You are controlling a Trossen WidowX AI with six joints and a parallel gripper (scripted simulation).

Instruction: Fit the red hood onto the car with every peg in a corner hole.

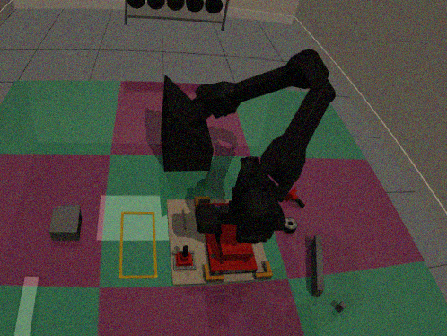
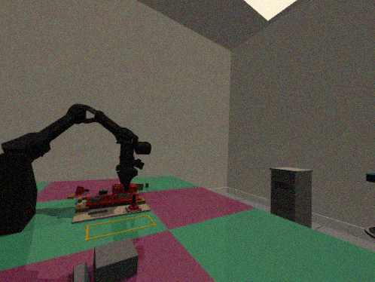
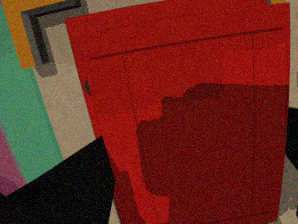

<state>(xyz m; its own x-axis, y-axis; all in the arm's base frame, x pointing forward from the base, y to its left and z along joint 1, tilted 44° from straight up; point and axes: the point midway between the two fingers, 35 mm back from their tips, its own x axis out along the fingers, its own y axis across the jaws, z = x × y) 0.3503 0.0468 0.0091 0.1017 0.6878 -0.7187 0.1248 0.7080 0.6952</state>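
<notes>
Now: the grey engine block 1 cm to the left of my gripper tip and 3 cm below it. Also, from my gripper tip: wheel (5 cm behind, 18 cm to the left, 5 cm below); then tan jig (4 cm behind, 1 cm to the right, 5 cm below); then red hood (1 cm above).
</notes>
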